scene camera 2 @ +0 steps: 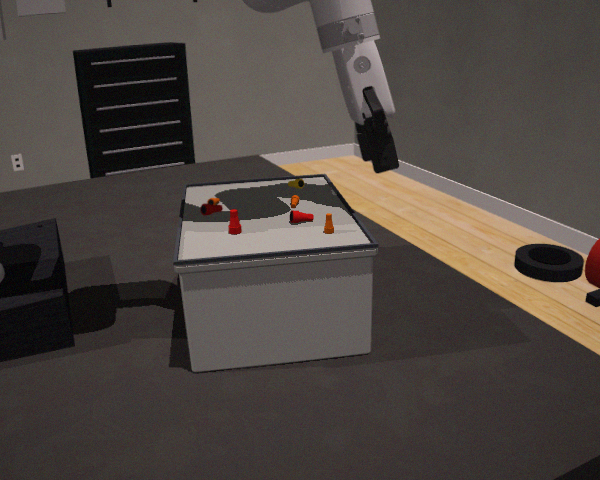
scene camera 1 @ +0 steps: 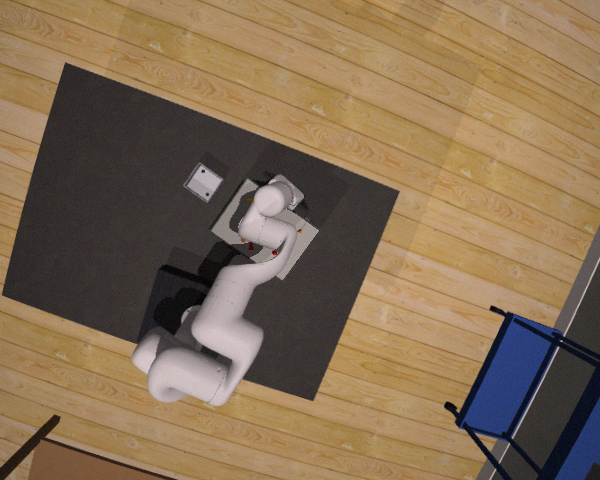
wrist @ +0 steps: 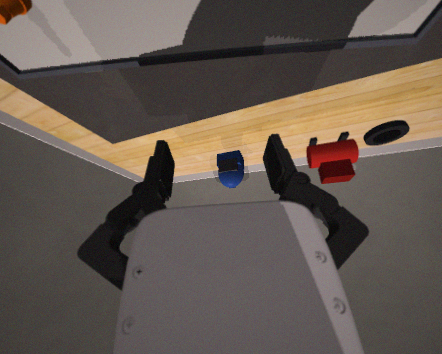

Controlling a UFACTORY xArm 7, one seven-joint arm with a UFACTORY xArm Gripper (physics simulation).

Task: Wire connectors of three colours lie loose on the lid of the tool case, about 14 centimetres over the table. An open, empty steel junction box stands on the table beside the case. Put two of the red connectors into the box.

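Places are measured from the arm's base along level axes (x down, y ahead, z right), in metres.
Pixels of known places: gripper, between the fingertips: (scene camera 2: 380, 164) (wrist: 218, 149).
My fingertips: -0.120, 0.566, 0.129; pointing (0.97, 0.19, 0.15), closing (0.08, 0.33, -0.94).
Ahead of a thing's pixels: the offset from my fingertips to its top centre, as dx, dy, dz.
The steel junction box {+0.151, -0.092, -0.295} (scene camera 1: 204, 184) stands open and empty beside the pale tool case {+0.046, -0.152, -0.024} (scene camera 1: 300, 245) (scene camera 2: 280, 315) (wrist: 110, 25). On the lid, one red connector {+0.022, -0.213, +0.031} (scene camera 1: 274, 252) (scene camera 2: 234, 223) stands upright. A second red connector {+0.034, -0.221, -0.051} (scene camera 1: 251, 246) (scene camera 2: 211, 208) and a third red connector {+0.034, -0.129, +0.034} (scene camera 2: 301, 217) lie on their sides; the arm hides the third in scene camera 1. A yellow connector {+0.035, -0.080, -0.109} (scene camera 1: 249, 199) (scene camera 2: 296, 183) lies near the far edge. An orange connector {+0.027, -0.114, +0.081} (scene camera 2: 328, 224) stands; two others lie. My gripper (scene camera 2: 385, 166) (wrist: 218, 149) is open and empty, above and beyond the lid's edge, tilted.
The dark robot base block (scene camera 1: 165, 285) (scene camera 2: 30, 280) is near the case. A blue cart (scene camera 1: 510, 375) stands off the table. A black ring (scene camera 2: 522, 262) (wrist: 370, 137) lies on the floor. A red object (wrist: 332, 154) and a blue object (wrist: 230, 170) are beyond the table.
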